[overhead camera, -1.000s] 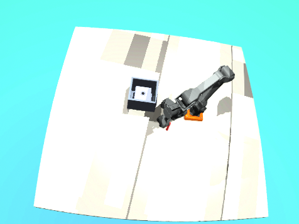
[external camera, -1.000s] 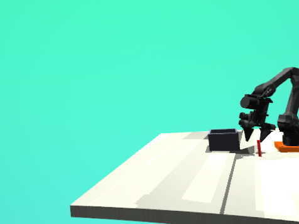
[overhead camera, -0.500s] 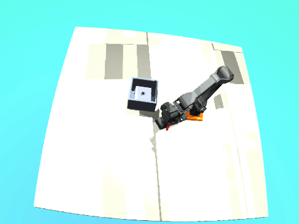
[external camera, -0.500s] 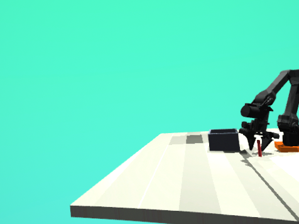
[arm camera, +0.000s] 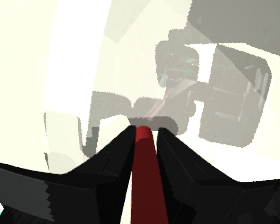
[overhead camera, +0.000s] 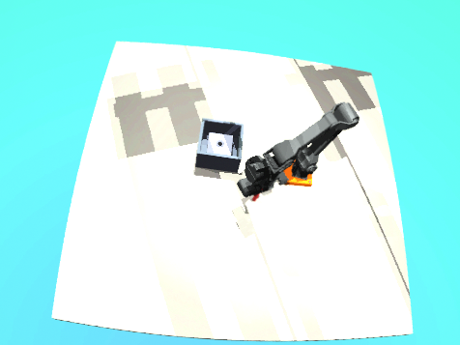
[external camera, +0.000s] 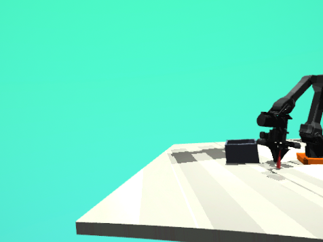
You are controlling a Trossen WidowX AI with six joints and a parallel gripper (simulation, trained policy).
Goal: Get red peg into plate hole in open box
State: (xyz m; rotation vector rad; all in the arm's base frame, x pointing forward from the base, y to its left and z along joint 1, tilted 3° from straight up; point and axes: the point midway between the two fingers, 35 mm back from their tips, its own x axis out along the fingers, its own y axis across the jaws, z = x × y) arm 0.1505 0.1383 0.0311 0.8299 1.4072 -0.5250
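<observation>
Now: the pale plate 170 mm ahead of my gripper tip, 150 mm to the right of it and 20 mm above it. Also, from my gripper tip: red peg 20 mm above, 10 mm to the left, 10 mm behind; grey box 170 mm ahead, 150 mm to the right.
</observation>
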